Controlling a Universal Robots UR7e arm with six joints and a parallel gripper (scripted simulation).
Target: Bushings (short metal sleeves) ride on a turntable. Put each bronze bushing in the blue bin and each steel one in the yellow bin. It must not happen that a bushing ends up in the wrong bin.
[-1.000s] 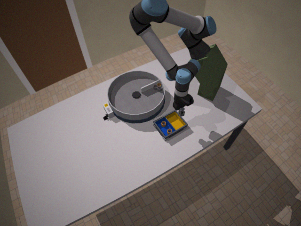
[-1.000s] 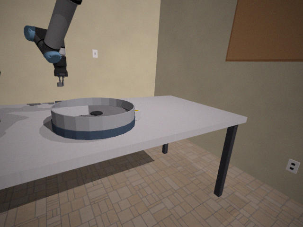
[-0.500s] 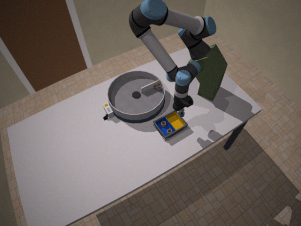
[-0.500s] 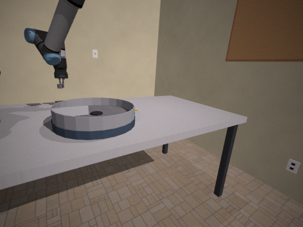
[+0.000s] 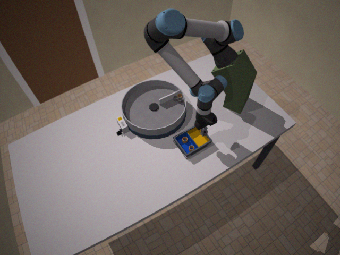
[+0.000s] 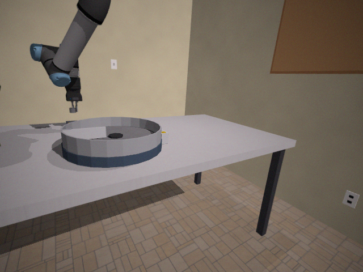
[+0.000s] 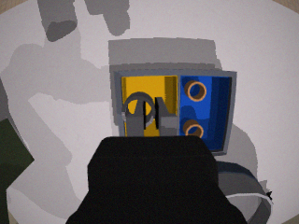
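The blue bin lies 10 cm below my hand, 4 cm to the right of it and 4 cm ahead of it. From my hand the other things lie so: grey turntable (39 cm to the right, 8 cm below, 5 cm ahead).
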